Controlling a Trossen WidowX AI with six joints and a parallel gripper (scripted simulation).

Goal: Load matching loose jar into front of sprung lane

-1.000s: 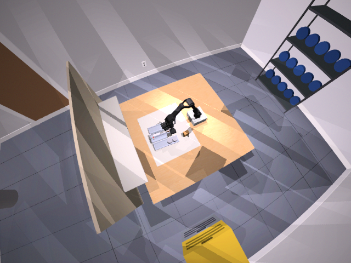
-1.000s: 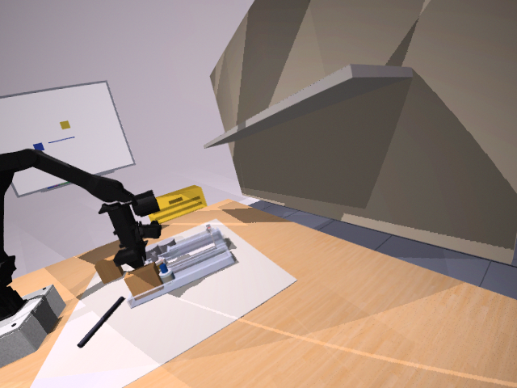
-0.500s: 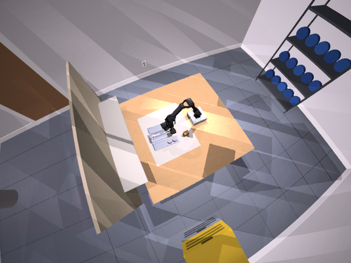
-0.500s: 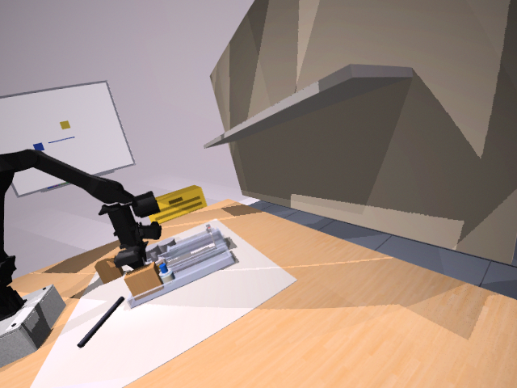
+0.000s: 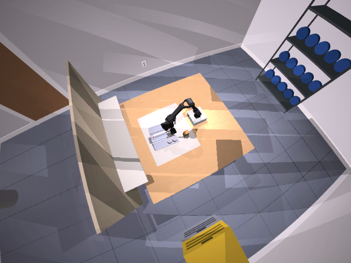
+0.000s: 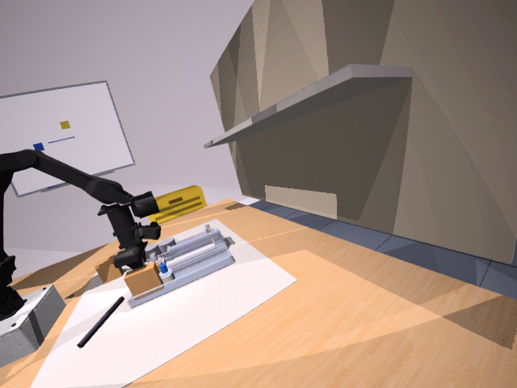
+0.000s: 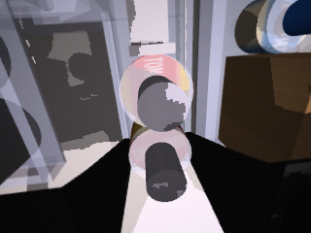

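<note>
Right now the brown box is 10 mm ahead of my gripper tip, 80 mm to the right of it and 10 mm above it. The rest, counted from my gripper tip: black rod (110 mm behind, 110 mm to the right, 30 mm below).
</note>
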